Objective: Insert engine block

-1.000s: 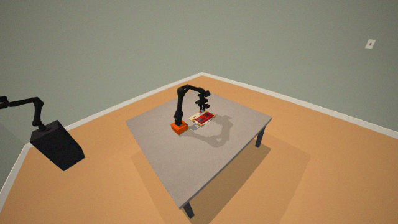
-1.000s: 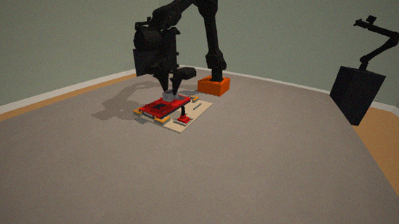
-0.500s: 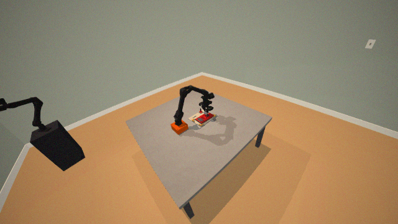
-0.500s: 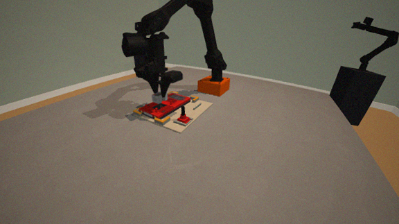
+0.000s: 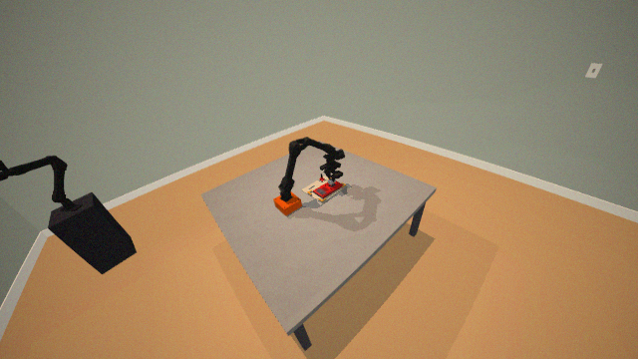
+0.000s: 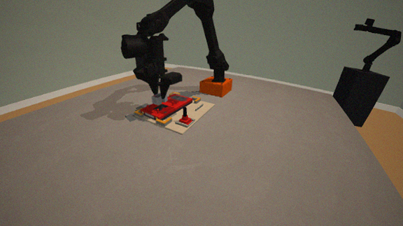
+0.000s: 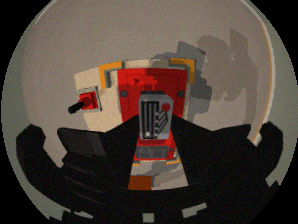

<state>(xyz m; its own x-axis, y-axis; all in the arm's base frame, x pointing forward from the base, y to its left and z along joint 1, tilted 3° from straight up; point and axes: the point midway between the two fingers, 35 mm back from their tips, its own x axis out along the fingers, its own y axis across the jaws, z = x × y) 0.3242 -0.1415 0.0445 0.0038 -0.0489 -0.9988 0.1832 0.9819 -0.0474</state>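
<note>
Right now my gripper tip is 10 mm above the grey engine block. The rest, counted from my gripper tip: black upright piece (30 mm ahead, 120 mm to the left, 30 mm below).
</note>
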